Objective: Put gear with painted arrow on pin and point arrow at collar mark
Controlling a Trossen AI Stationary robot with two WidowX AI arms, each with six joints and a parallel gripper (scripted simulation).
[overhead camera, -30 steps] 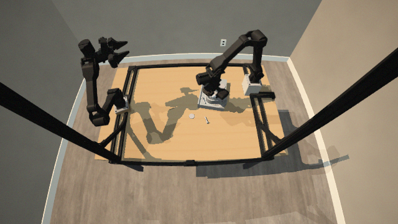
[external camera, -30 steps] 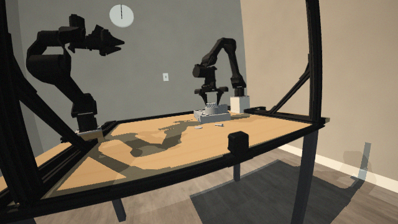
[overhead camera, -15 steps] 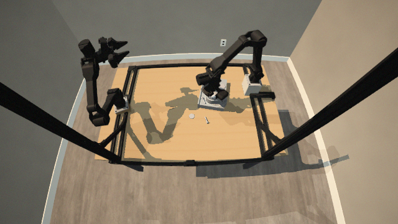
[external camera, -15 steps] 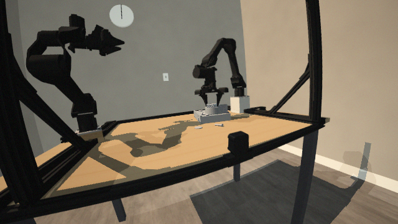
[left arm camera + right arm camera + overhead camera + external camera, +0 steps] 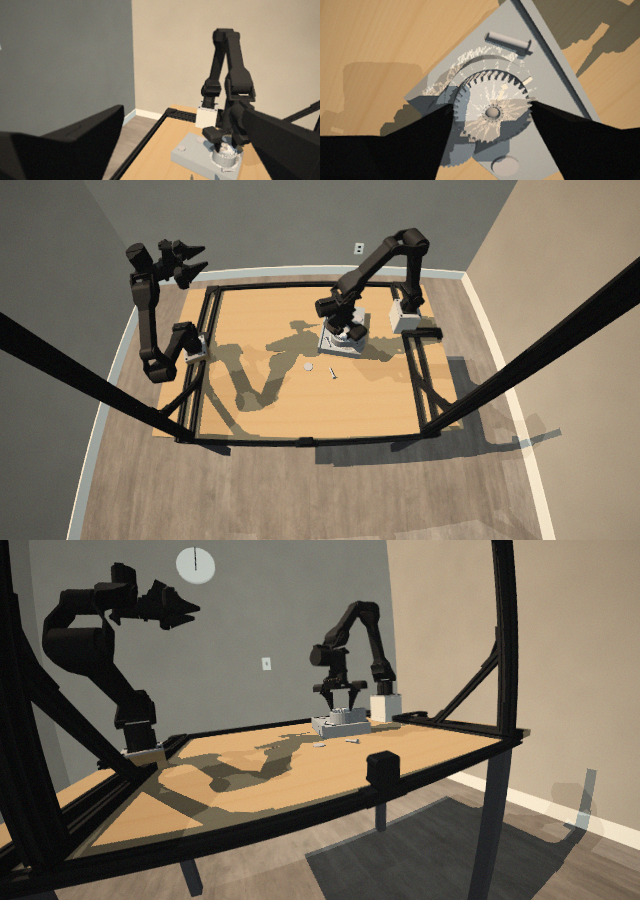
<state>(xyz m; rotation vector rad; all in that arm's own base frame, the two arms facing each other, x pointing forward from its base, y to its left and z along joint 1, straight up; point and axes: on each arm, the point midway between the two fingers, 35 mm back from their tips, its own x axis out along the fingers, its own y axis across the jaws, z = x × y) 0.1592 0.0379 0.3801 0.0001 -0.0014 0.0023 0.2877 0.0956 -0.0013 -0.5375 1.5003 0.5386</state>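
The toothed gear is 4 cm below my right hand. From my right hand the other things lie so: upright pin: 7 cm below; ringed collar: 6 cm below.
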